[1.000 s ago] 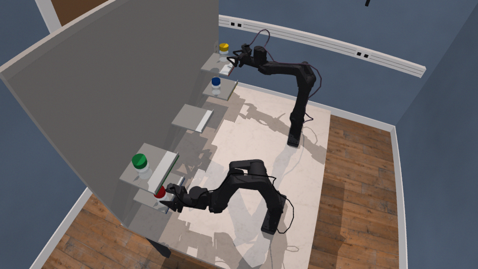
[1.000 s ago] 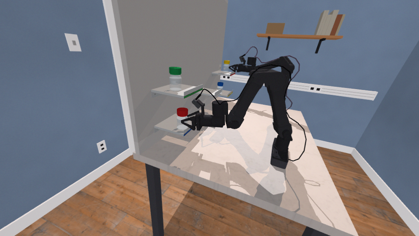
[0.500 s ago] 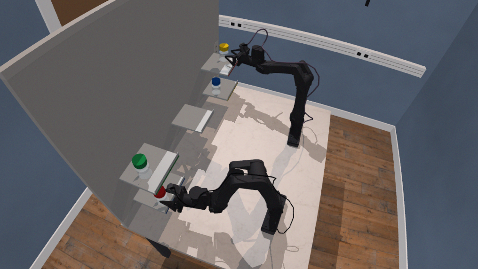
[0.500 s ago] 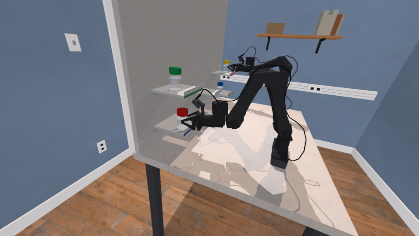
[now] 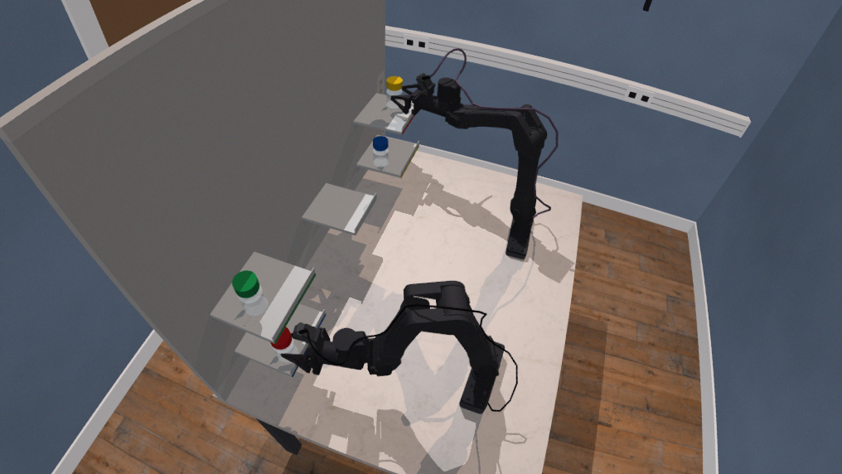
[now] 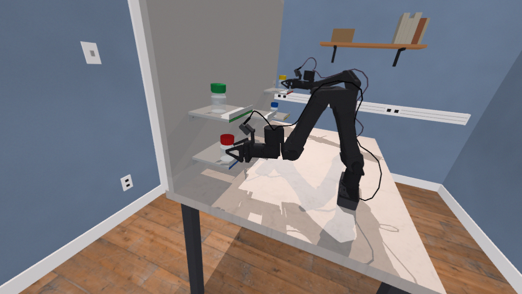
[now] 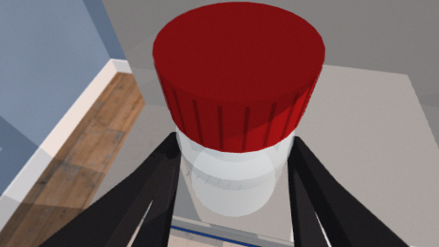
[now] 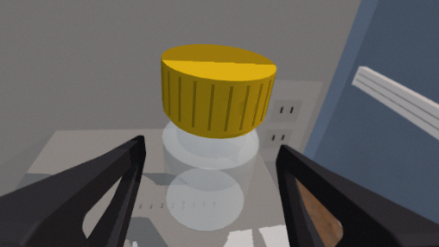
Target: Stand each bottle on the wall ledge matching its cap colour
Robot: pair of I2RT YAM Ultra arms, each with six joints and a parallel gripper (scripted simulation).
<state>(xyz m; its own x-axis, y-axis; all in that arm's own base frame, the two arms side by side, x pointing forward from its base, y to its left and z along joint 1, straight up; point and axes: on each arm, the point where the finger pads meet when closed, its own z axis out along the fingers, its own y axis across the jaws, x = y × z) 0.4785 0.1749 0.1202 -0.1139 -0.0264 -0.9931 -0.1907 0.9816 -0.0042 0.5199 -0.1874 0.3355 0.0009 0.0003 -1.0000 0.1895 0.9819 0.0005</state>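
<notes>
My left hand is 19 cm below the green-capped bottle, 6 cm short of it and 1 cm to the left of it. From my left hand the other things lie so: blue-capped bottle: 79 cm to the right, 7 cm ahead; grey wall panel: 44 cm to the right, 29 cm above, 17 cm ahead; red-capped bottle: 1 cm ahead.
Now: right hand 20 mm short of the yellow-capped bottle and 10 mm above it. From my right hand the other things lie so: blue-capped bottle: 30 mm ahead, 100 mm to the left, 200 mm below; then green-capped bottle: 10 mm ahead, 880 mm to the left, 10 mm below; then grey wall panel: 120 mm ahead, 450 mm to the left, 90 mm above.
</notes>
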